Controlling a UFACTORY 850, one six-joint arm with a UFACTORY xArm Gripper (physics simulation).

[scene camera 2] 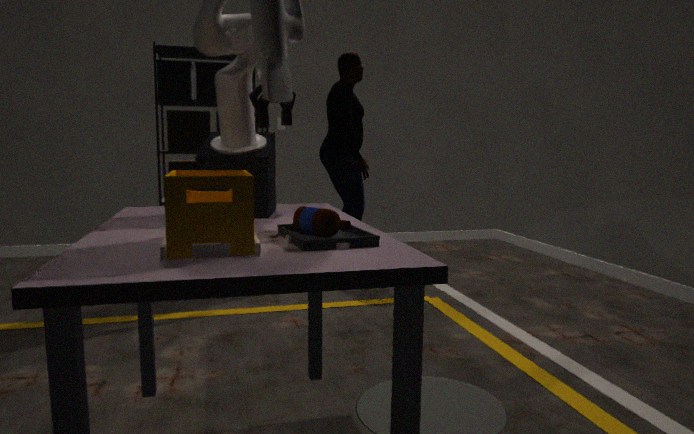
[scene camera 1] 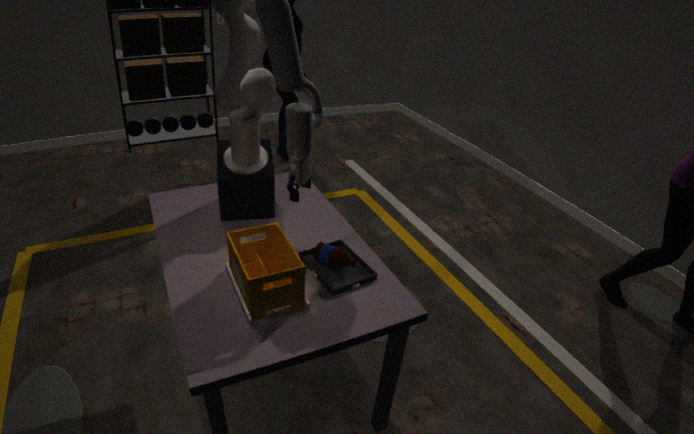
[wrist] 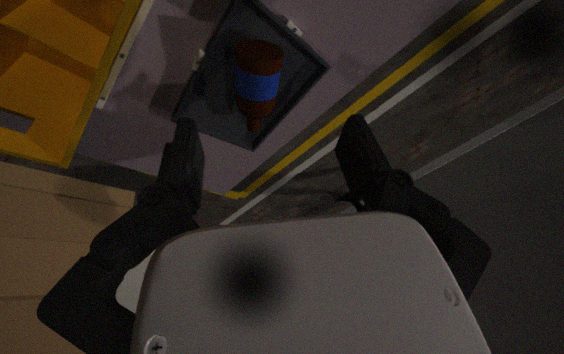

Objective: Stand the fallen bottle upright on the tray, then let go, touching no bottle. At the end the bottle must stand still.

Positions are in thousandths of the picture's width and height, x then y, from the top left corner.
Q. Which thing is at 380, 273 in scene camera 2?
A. My gripper.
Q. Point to a brown bottle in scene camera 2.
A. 462, 513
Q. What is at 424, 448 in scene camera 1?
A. My gripper.
